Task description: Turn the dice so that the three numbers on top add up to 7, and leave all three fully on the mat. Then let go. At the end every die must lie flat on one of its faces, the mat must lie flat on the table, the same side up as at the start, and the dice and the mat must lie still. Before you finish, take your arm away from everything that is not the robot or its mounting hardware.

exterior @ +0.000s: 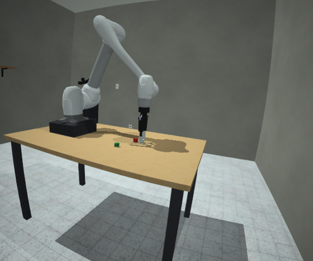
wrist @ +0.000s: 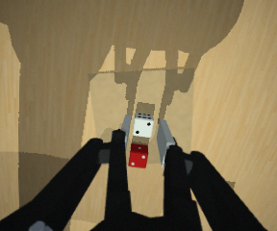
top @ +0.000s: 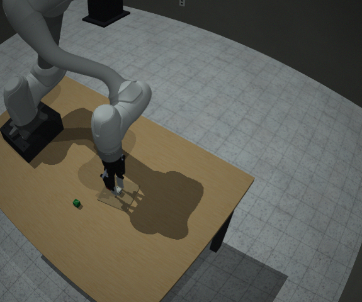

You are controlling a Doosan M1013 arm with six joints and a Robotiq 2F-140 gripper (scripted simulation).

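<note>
The white die is 40 mm below my hand. Also, from my hand: red die: 50 mm behind, 40 mm below; tan mat: 50 mm below; green die: 170 mm to the right, 100 mm behind, 40 mm below.
</note>
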